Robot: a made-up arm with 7 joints.
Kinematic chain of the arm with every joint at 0, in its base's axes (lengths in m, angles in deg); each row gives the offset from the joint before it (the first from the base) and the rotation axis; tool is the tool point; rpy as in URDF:
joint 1: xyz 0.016 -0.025 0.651 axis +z
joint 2: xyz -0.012 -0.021 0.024 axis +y
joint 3: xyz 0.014 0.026 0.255 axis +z
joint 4: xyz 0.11 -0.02 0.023 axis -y
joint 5: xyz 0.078 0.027 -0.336 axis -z
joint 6: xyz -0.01 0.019 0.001 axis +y
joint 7: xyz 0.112 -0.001 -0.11 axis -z
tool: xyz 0.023 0.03 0.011 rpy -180 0 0
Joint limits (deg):
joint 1: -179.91..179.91
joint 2: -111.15..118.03
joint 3: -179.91..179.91
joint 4: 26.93..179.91
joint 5: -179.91..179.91
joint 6: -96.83..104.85
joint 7: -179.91..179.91
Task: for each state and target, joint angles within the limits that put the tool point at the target. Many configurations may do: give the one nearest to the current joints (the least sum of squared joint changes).
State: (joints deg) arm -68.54 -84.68 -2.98 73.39 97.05 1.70 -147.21
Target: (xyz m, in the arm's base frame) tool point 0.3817 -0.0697 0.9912
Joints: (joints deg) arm -61.68 -53.82 42.32 43.73 99.54 14.30 -148.79
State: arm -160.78 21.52 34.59 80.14 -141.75 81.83 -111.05
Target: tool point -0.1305 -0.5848 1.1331
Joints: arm -139.60 15.07 50.71 111.94 -154.18 71.32 -110.34
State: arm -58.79 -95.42 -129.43 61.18 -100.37 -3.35 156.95
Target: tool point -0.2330 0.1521 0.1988
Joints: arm -79.38 -85.72 -166.96 65.64 -99.75 1.07 159.73
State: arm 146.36 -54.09 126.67 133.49 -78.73 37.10 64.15
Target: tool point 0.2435 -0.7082 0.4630
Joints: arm 140.55 -67.90 131.41 104.60 -83.90 30.43 61.80
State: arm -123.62 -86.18 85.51 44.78 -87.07 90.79 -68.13
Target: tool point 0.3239 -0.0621 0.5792
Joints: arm -88.50 -71.08 122.63 29.05 -70.04 98.51 -71.86
